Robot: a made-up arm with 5 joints. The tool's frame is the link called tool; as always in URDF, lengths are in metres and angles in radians. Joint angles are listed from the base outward. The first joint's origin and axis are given. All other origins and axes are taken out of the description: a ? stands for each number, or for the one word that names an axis. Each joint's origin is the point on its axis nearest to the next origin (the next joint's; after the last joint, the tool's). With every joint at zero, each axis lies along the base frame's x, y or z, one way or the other. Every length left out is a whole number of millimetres.
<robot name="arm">
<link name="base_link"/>
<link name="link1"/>
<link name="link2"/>
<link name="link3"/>
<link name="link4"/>
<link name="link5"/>
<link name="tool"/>
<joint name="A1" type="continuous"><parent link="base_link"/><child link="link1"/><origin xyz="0 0 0.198"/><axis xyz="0 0 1"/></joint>
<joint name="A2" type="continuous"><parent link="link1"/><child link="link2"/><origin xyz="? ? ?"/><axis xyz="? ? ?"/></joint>
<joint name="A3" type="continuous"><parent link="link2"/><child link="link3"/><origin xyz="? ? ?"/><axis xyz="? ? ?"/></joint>
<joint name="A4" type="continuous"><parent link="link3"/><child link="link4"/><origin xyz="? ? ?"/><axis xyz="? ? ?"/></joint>
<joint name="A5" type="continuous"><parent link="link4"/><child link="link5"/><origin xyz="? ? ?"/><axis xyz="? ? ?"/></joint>
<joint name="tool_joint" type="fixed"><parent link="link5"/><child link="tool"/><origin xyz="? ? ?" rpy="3.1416 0 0"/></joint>
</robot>
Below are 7 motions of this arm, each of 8 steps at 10 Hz.
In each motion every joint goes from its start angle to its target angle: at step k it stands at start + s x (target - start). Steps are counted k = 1, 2, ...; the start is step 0. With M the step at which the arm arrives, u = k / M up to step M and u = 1 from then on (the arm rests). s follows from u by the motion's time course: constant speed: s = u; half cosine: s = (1 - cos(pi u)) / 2; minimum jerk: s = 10 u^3 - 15 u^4 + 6 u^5.
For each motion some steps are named. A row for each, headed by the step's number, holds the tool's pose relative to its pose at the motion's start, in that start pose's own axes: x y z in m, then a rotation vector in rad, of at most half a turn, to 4 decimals.
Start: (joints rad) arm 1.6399 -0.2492 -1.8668 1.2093 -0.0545
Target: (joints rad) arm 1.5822 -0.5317 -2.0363 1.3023 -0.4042
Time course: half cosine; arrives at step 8
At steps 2, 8:
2: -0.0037 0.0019 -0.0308 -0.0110 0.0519 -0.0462
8: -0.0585 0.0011 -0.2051 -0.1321 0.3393 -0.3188

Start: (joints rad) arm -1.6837 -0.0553 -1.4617 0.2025 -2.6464
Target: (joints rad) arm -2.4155 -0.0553 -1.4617 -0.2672 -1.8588
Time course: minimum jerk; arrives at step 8
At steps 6, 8:
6: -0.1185 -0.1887 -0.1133 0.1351 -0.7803 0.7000
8: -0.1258 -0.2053 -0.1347 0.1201 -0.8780 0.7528

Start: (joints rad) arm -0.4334 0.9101 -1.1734 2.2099 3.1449
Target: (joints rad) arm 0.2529 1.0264 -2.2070 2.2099 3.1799
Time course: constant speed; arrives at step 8
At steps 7, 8:
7: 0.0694 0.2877 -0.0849 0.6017 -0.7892 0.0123
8: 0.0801 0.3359 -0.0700 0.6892 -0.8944 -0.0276

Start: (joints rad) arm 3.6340 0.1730 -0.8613 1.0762 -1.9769
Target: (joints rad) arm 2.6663 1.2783 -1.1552 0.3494 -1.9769
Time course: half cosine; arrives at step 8
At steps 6, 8:
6: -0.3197 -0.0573 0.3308 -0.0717 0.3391 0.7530
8: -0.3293 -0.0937 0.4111 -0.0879 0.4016 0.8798

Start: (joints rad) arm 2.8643 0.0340 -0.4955 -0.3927 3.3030
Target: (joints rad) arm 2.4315 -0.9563 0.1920 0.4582 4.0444
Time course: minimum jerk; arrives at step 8
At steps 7, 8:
7: 0.2744 -0.0647 -0.1669 0.4937 0.3551 1.0672
8: 0.2802 -0.0641 -0.1672 0.5031 0.3590 1.0852

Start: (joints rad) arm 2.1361 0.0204 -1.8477 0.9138 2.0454
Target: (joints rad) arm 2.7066 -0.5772 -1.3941 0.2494 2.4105
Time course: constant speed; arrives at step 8
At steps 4, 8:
4: -0.0570 0.0623 -0.1531 0.2005 -0.4327 0.0528
8: -0.0197 0.1235 -0.2934 0.2758 -0.9298 0.1894

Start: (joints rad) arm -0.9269 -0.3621 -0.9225 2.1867 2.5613
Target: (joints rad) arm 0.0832 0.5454 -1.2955 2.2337 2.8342
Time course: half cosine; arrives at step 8
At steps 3, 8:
3: -0.0880 0.0214 -0.0342 0.1330 0.2865 -0.0873
8: -0.2956 0.1582 0.0698 0.6274 0.8825 -0.1321

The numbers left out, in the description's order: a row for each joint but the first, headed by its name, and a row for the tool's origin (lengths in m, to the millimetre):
A2: xyz 0 0 0, axis 0 1 0
A3: xyz 0.068 0 0.361, axis 0 1 0
A4: xyz 0.052 0 -0.229, axis 0 1 0
A5: xyz 0.077 0 -0.099, axis 0 0 -1
tool: xyz 0 0 0

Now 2 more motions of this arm.
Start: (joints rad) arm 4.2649 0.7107 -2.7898 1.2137 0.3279
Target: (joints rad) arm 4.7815 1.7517 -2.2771 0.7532 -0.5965
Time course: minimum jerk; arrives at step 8
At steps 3, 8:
3: -0.1312 -0.0575 0.2059 0.0320 -0.3145 -0.3600
8: -0.7277 -0.0422 0.4382 0.3356 -1.1155 -1.3401

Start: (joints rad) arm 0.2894 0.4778 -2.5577 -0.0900 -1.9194
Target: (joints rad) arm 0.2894 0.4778 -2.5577 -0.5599 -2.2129
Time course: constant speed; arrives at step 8
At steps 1, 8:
1: -0.0019 0.0053 -0.0047 -0.0548 -0.0211 -0.0367
8: -0.0125 0.0343 -0.0456 -0.4149 -0.2242 -0.2881

